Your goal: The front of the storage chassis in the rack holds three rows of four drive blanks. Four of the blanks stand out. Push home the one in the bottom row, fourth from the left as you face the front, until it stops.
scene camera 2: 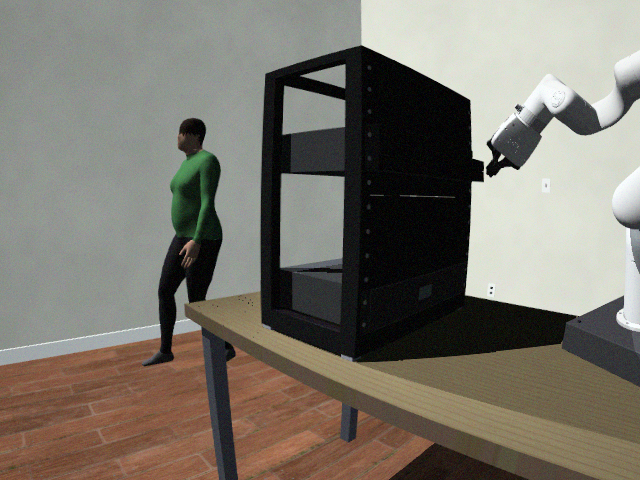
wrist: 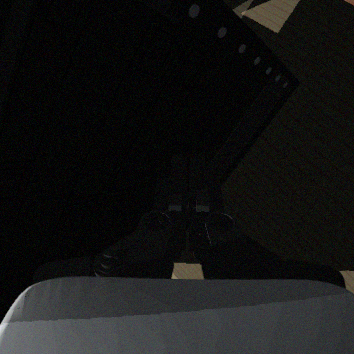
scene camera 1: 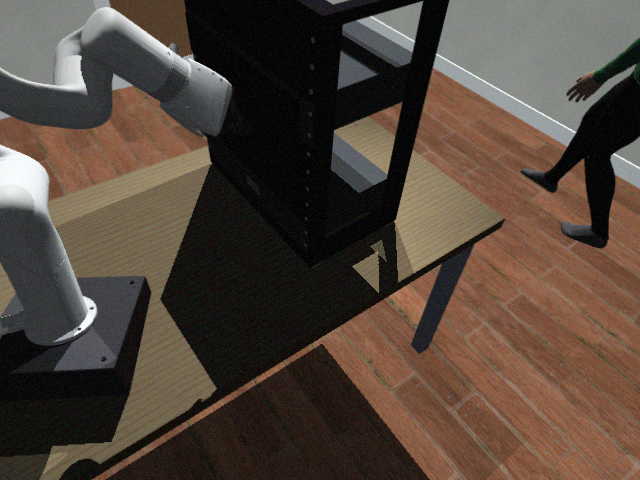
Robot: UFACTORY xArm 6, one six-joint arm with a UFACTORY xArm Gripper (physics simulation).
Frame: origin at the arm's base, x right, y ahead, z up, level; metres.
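Seen in the pictures: gripper, between the fingertips: [scene camera 2: 488,174] [wrist: 187,177] [scene camera 1: 248,131]; arm's base, origin of its link: [scene camera 1: 62,320].
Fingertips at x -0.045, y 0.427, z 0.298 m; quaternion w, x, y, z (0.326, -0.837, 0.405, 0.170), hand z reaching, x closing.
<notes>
Offsets run from my fingertips to a thing's top centre. "*": to the spot under its first point. Level surfaces: height alone.
The black rack [scene camera 1: 323,155] [scene camera 2: 353,206] stands on the table. Its front faces the arm and is in deep shadow, so the rows of drive blanks cannot be told apart. In scene camera 2 a dark block @(* dz +0.010, dx +0.019, dy +0.044 m) [scene camera 2: 478,170] stands out from the rack's front edge; which blanks it shows, I cannot tell. My gripper [scene camera 2: 490,172] [wrist: 187,177] is shut and empty. In scene camera 2 its tips are beside the outer end of that block, with a narrow gap showing between them. In the wrist view the fingertips are dark against the dark rack front, and contact cannot be made out.
The wooden table @(dz -0.385 m) [scene camera 1: 449,206] [scene camera 2: 465,397] carries the rack and the arm's dark base plate [scene camera 1: 129,310] [scene camera 2: 594,330]. A lower unit with a small pale label @(* dz -0.285, dx -0.175, dy +0.058 m) [scene camera 2: 424,291] sits low in the rack. A person in a green top [scene camera 2: 199,191] stands on the floor beyond the table.
</notes>
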